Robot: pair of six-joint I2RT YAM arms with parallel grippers.
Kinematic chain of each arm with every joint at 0, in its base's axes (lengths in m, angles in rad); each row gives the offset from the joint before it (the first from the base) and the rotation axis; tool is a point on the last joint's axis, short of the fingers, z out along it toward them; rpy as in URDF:
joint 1: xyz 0 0 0.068 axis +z
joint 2: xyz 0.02 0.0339 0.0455 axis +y
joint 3: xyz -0.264 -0.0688 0 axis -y
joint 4: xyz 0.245 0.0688 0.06 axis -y
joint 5: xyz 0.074 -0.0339 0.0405 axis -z
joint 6: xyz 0.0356 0 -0.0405 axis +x
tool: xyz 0 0 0 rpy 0 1.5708 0
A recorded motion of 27 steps. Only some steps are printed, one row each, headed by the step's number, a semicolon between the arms.
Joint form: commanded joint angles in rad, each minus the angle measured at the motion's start. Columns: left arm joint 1, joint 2, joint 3, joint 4, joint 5, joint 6; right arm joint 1, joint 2, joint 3, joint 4, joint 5, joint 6.
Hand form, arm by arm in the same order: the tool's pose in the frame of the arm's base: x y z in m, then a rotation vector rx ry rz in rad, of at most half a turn. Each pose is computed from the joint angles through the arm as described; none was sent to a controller.
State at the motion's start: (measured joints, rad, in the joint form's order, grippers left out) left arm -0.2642 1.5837 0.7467 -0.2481 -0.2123 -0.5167; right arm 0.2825 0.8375 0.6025 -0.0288 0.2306 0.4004
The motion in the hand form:
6: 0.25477 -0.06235 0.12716 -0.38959 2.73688 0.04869; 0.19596 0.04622 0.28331 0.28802 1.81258 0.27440
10: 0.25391 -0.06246 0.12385 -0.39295 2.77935 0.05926; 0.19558 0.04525 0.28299 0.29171 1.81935 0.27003
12: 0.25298 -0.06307 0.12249 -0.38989 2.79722 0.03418; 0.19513 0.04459 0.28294 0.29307 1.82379 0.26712
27: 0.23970 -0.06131 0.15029 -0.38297 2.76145 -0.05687; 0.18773 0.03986 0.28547 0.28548 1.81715 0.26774
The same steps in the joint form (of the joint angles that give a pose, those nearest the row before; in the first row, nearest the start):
6: 0.0003 -0.0070 -0.0342 -0.1224 0.0351 0.0001; -0.0112 0.0035 0.0034 0.0012 -0.0043 0.0123
10: 0.0003 0.0114 -0.0243 -0.1565 0.0449 -0.0033; -0.0155 0.0016 0.0047 -0.0097 -0.0053 0.0129
12: 0.0002 0.0147 -0.0257 -0.1609 0.0680 -0.0036; -0.0183 -0.0007 0.0058 -0.0179 -0.0063 0.0125
27: -0.0005 -0.1261 -0.0361 -0.2339 0.1131 -0.0064; -0.0355 -0.0441 0.0000 -0.0464 -0.0256 0.0014

